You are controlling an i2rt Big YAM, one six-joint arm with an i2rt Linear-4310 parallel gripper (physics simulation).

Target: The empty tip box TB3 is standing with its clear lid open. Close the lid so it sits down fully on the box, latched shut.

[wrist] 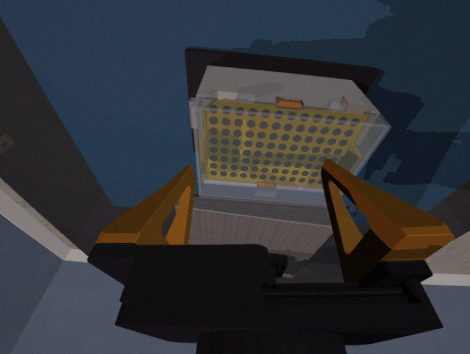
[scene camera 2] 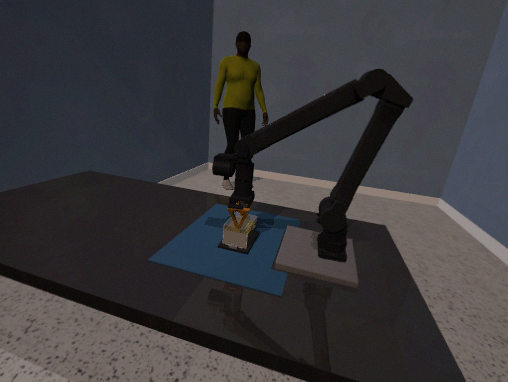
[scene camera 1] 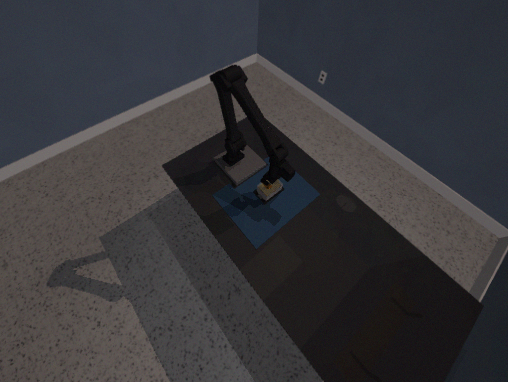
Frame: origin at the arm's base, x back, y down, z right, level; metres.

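Seen in the pictures: gripper, fingertip midpoint: [wrist: 256, 168] [scene camera 2: 240, 221] [scene camera 1: 272, 182]; arm's base at its link origin: [scene camera 2: 330, 249] [scene camera 1: 233, 157].
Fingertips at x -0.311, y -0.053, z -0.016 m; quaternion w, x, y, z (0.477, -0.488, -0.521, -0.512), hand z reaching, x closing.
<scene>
Offsets run from my fingertips to a thing's top centre. "spot": to the spot under its first point. Level surfaces: height alone.
The tip box TB3 {dx +0.000, dy +0.000, dz +0.016 m} [scene camera 1: 270, 192] [scene camera 2: 235, 238] [wrist: 280, 83] stands upright on a dark base {spot: dx -0.046, dy +0.070, dz +0.034 m} [wrist: 300, 67], with white walls and a yellow perforated rack. Its clear lid {spot: dx +0.027, dy +0.000, dz -0.020 m} [wrist: 230, 190] lies over the rack in the wrist view, its rim around the box's top. An orange tab shows on each long side. Whether the lid is fully seated and latched I cannot tell. My gripper [scene camera 1: 269, 185] [scene camera 2: 238, 226] [wrist: 256, 168] is open and empty, pointing down, its orange fingers apart over the box's edge nearest the arm base. Whether the fingertips touch the lid is unclear.
A blue mat {dy +0.078 m} [scene camera 1: 260, 232] [scene camera 2: 192, 257] lies under the box on the dark table {dy +0.081 m} [scene camera 1: 320, 265] [scene camera 2: 120, 220]. The arm stands on a grey base plate [scene camera 1: 244, 172] [scene camera 2: 305, 265] beside the mat. A person in a yellow top [scene camera 2: 241, 82] stands beyond the table.
</scene>
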